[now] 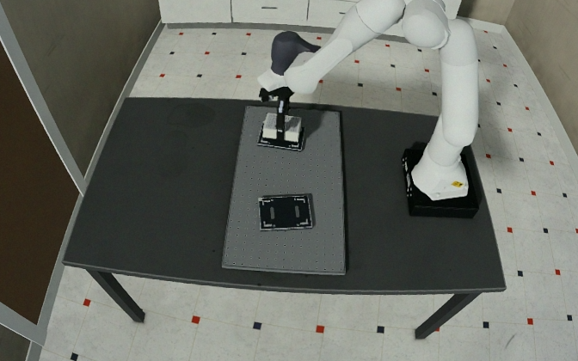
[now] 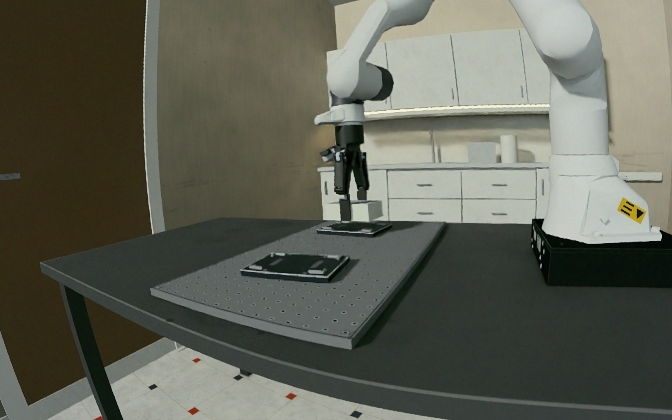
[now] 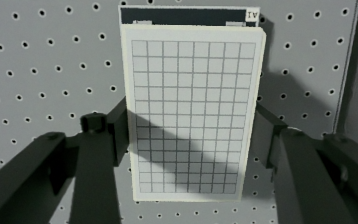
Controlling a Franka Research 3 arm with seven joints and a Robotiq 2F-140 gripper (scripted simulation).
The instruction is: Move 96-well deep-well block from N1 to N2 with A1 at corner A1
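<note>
The nest N2 is 6 cm below my hand. Also, from my hand: 96-well deep-well block: 1 cm below; A1 label: 7 cm ahead, 6 cm to the right, 5 cm below; nest N1: 34 cm to the left, 6 cm below, 2 cm behind.
</note>
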